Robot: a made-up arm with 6 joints.
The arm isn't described. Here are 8 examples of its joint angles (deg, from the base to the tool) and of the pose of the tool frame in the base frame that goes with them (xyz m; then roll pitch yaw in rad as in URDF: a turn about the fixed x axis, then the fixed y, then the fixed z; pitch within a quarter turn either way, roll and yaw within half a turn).
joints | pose
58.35 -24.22 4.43 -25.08 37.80 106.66 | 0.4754 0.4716 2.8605 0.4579 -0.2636 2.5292
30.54 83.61 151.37 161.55 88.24 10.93 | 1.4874 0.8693 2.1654 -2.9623 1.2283 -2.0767
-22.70 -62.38 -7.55 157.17 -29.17 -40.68 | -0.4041 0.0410 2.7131 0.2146 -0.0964 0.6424
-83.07 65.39 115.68 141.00 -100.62 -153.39 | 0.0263 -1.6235 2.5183 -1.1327 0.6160 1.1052
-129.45 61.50 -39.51 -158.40 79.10 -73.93 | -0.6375 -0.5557 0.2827 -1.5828 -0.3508 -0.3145
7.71 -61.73 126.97 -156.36 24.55 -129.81 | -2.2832 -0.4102 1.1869 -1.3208 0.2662 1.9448
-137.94 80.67 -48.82 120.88 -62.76 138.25 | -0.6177 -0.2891 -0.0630 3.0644 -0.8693 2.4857
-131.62 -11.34 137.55 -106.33 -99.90 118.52 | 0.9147 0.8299 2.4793 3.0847 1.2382 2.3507
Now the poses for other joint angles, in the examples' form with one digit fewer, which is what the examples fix.
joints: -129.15 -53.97 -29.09 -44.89 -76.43 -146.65
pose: -0.121 -0.228 2.126 2.734 0.961 1.341
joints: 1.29 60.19 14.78 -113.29 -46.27 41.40
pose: 2.159 0.123 0.722 -1.868 0.104 -0.813
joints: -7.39 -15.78 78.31 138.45 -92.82 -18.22
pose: -0.679 -0.127 3.174 -1.851 -1.192 2.432
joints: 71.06 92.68 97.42 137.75 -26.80 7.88
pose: 0.970 2.386 1.226 0.958 0.786 2.012
